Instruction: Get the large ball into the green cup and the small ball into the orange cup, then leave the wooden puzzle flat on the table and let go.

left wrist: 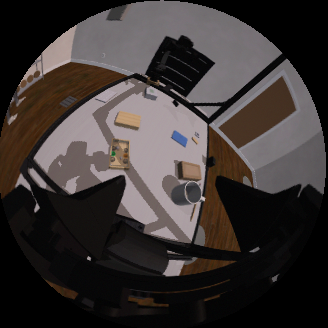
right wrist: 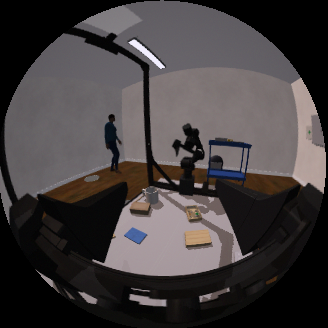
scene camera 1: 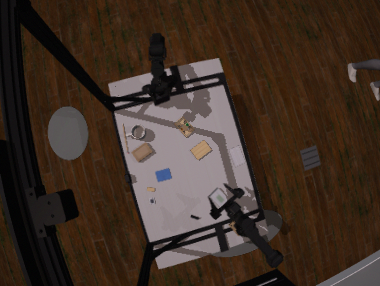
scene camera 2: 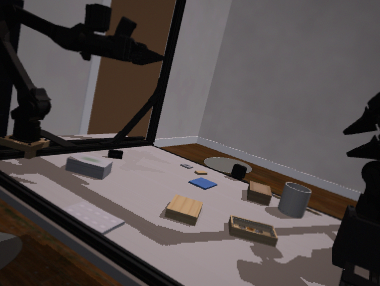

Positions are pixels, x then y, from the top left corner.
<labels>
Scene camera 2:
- right gripper: 161, 57
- wooden puzzle: 239, 227
</labels>
